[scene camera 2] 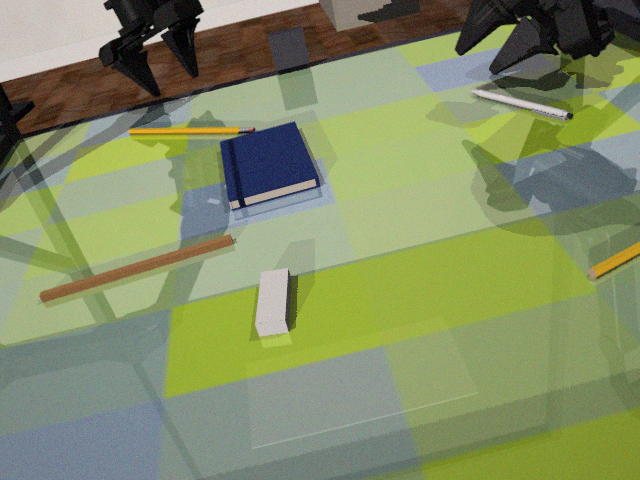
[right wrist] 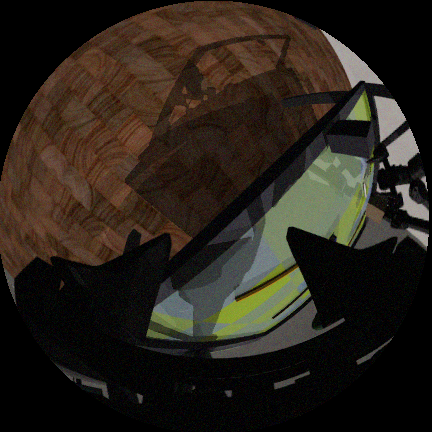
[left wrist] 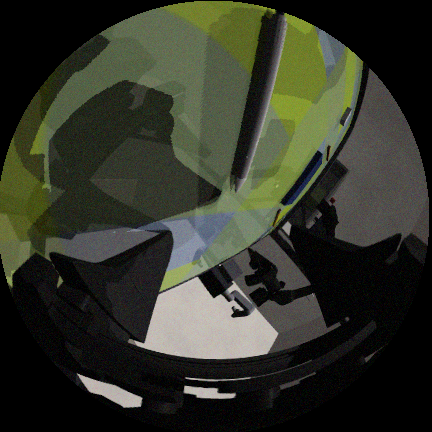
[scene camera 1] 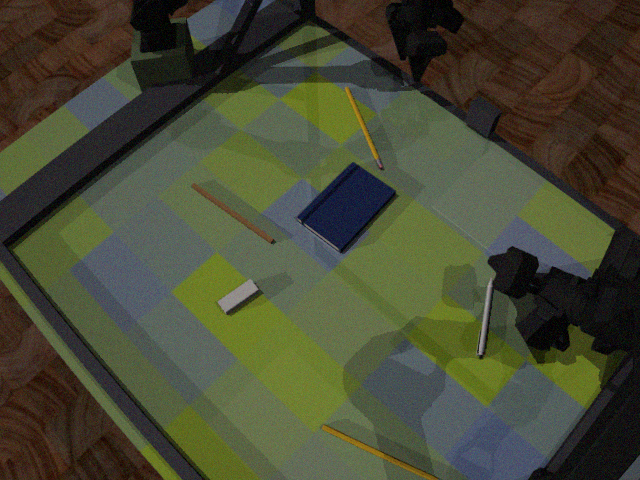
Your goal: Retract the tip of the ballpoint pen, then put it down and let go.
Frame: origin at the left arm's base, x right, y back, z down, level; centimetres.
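Seen in the pictures: left gripper, fingertip midpoint: (scene camera 2: 475, 62) (right wrist: 371, 177) (left wrist: 233, 234); right gripper, fingertip midpoint: (scene camera 2: 176, 87) (right wrist: 230, 236) (left wrist: 250, 249) (scene camera 1: 409, 70); right arm's base at its link origin: (scene camera 1: 158, 38).
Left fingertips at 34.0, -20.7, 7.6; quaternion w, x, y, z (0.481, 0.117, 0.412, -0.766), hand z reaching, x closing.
A point is followed by its place in that frame, as x, y, z.
The ballpoint pen (scene camera 1: 485, 317) {26.0, -19.2, 9.7} (scene camera 2: 522, 103) {25.5, -19.1, 9.8} (left wrist: 261, 100) {26.1, -18.6, 9.8} lies flat on the table, light grey with a dark end. In scene camera 1 its tapered end points up the picture, with the dark end below. In the left wrist view a thin point shows at the tapered end. My left gripper (scene camera 1: 516, 310) (scene camera 2: 476, 62) {34.0, -20.7, 7.6} (left wrist: 233, 234) {34.0, -20.7, 7.6} is open and empty above the table, close beside the pen's tapered half; the pen is not between the fingers. My right gripper (scene camera 1: 416, 77) {57.5, -57.2, 9.3} (scene camera 2: 175, 85) {57.5, -57.2, 9.3} (right wrist: 230, 236) {57.5, -57.2, 9.3} is open and empty over the table's far edge, away from the pen.
A dark blue notebook (scene camera 1: 348, 206) {27.2, -46.6, 9.2} (scene camera 2: 271, 162) {25.9, -46.6, 9.2} lies mid-table. A yellow pencil (scene camera 1: 363, 126) {41.7, -55.4, 9.8} (scene camera 2: 186, 131) {41.8, -55.9, 10.0}, a brown stick (scene camera 1: 232, 212) {14.5, -60.2, 9.7} (scene camera 2: 136, 268) {14.1, -60.5, 9.9} and a white eraser (scene camera 1: 238, 296) {4.6, -49.0, 9.2} (scene camera 2: 272, 302) {3.9, -49.3, 9.2} lie around it. Another yellow pencil (scene camera 1: 379, 453) {0.7, -18.8, 9.7} (scene camera 2: 615, 259) {-1.1, -25.0, 9.7} lies farther off.
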